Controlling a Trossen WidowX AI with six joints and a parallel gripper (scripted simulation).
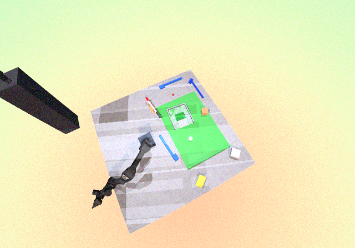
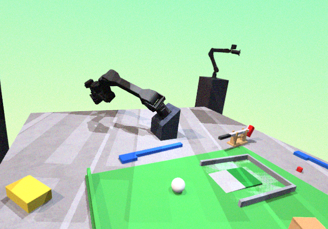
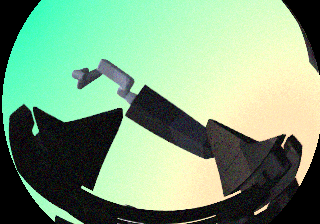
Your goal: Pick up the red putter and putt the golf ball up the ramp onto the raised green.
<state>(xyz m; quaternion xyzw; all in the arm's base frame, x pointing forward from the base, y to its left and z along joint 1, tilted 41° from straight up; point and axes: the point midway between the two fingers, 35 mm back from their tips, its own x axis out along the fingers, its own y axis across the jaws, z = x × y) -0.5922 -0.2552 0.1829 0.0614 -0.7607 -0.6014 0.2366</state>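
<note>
Now: gripper tip 92 cm short of the yellow block, 21 cm to the left of it and 9 cm above it. From my gripper tip the other things lie so: white golf ball: 103 cm ahead, 19 cm to the left, 8 cm below; then wooden stand: 82 cm ahead, 68 cm to the left, 7 cm below; then red putter: 82 cm ahead, 66 cm to the left, 5 cm below.
</note>
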